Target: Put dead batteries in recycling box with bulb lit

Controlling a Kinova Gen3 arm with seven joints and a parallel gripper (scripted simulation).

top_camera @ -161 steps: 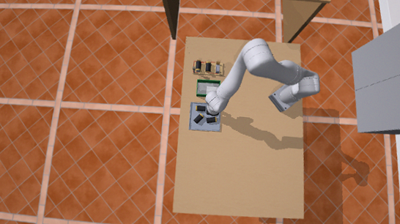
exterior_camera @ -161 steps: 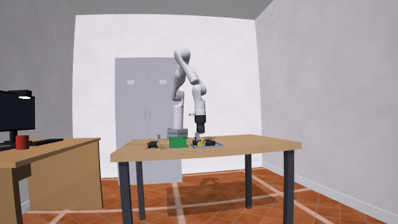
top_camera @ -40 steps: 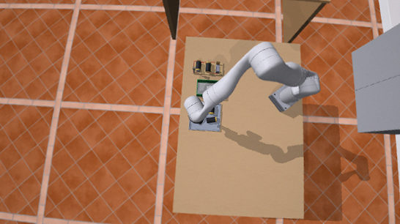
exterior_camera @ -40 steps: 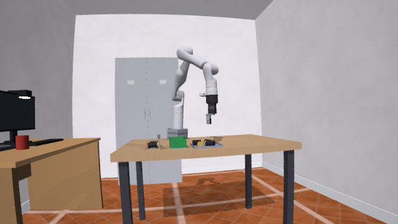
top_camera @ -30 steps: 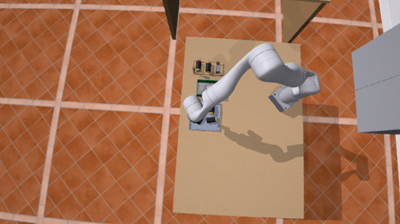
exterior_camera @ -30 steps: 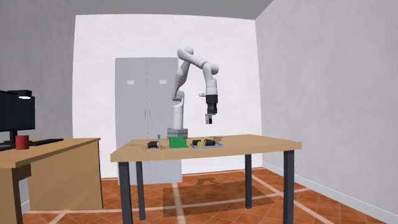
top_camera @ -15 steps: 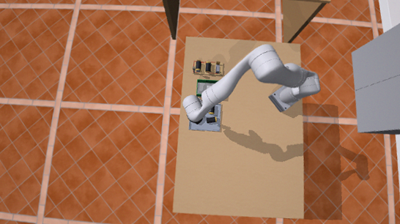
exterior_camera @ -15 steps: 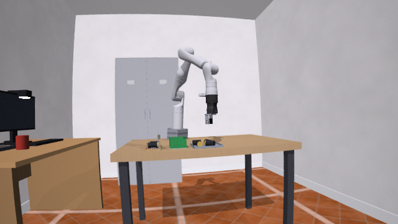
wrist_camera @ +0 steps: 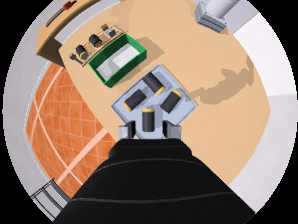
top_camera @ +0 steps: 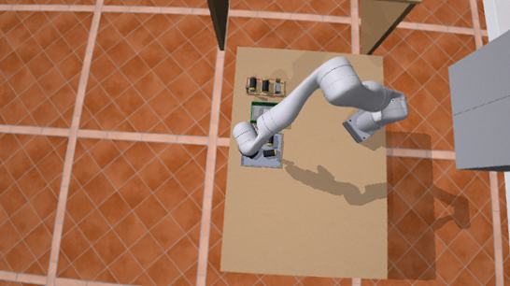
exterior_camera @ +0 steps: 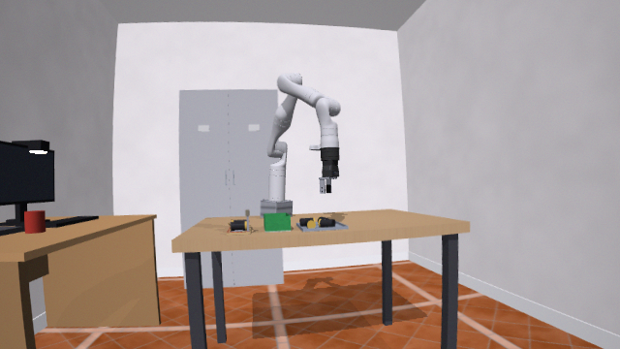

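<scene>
The grey tray is 4 cm behind my hand, 2 cm to the right of it and 15 cm below it. The rest, counted from my hand: green recycling box: 1 cm behind, 21 cm to the right, 14 cm below.
</scene>
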